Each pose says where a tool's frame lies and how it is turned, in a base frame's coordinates. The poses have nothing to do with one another.
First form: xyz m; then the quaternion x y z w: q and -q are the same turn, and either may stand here.
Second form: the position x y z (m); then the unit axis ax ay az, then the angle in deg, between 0 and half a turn. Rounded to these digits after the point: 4 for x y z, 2 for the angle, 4 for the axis.
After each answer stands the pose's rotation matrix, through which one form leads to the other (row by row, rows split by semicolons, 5 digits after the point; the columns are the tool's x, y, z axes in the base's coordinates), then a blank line. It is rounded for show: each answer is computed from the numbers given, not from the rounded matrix.
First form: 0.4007 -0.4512 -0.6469 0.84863 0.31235 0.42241 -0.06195
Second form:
0.4007 -0.4512 -0.6469 -0.8503 -0.3130 -0.4232 172.90
0.44802 0.58247 0.67824; 0.47780 -0.79720 0.36902; 0.75564 0.15873 -0.63547

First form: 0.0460 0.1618 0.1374 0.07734 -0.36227 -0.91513 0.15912
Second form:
0.0460 0.1618 0.1374 0.0783 -0.3669 -0.9269 161.69
-0.93740 0.23519 -0.25684; -0.34727 -0.68688 0.63843; -0.02626 0.68766 0.72556

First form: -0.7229 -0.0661 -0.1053 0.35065 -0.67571 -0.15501 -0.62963
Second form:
-0.7229 -0.0661 -0.1053 -0.4513 0.8698 0.1995 101.95
0.03878 -0.66907 0.74218; -0.27868 0.70603 0.65104; -0.95960 -0.23208 -0.15908

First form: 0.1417 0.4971 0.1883 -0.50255 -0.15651 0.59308 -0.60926
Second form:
0.1417 0.4971 0.1883 0.6338 0.1974 -0.7479 104.93
0.24752 0.87999 -0.40540; -0.56538 -0.20861 -0.79802; -0.78682 0.42672 0.44589

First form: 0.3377 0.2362 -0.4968 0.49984 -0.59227 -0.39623 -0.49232
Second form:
0.3377 0.2362 -0.4968 -0.5743 0.6804 0.4552 121.01
-0.01556 -0.98222 0.18707; -0.20194 0.18632 0.96151; -0.97927 -0.02281 -0.20125

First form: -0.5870 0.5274 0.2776 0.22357 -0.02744 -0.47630 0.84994
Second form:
-0.5870 0.5274 0.2776 0.4243 -0.0521 -0.9040 63.59
0.54477 0.79739 -0.25962; -0.82193 0.44631 -0.35390; -0.16633 0.40618 0.89853

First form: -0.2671 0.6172 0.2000 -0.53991 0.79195 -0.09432 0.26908
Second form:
-0.2671 0.6172 0.2000 -0.5606 0.8223 -0.0979 148.78
-0.27218 -0.80441 0.52805; -0.90593 0.39919 0.14117; -0.32435 -0.43996 -0.83740

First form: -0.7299 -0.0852 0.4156 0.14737 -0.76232 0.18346 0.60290
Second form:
-0.7299 -0.0852 0.4156 0.1847 -0.9555 0.2300 105.84
-0.22958 -0.44590 -0.86514; -0.00347 0.88925 -0.45741; 0.97328 -0.10201 -0.20570

